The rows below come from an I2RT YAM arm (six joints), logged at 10 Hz.
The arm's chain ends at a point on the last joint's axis. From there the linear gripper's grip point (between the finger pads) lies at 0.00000 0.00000 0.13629 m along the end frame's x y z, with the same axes.
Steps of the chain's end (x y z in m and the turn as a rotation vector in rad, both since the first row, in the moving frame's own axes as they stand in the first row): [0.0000, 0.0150, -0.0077, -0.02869, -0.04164, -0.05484]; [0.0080, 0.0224, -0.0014, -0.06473, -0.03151, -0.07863]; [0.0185, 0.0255, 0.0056, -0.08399, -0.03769, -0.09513]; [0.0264, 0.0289, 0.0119, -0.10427, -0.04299, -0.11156]
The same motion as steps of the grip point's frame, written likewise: [-0.0056, 0.0191, -0.0079, -0.02869, -0.04164, -0.05484]; [0.0041, 0.0314, -0.0018, -0.06473, -0.03151, -0.07863]; [0.0139, 0.0372, 0.0050, -0.08399, -0.03769, -0.09513]; [0.0214, 0.0434, 0.0110, -0.10427, -0.04299, -0.11156]
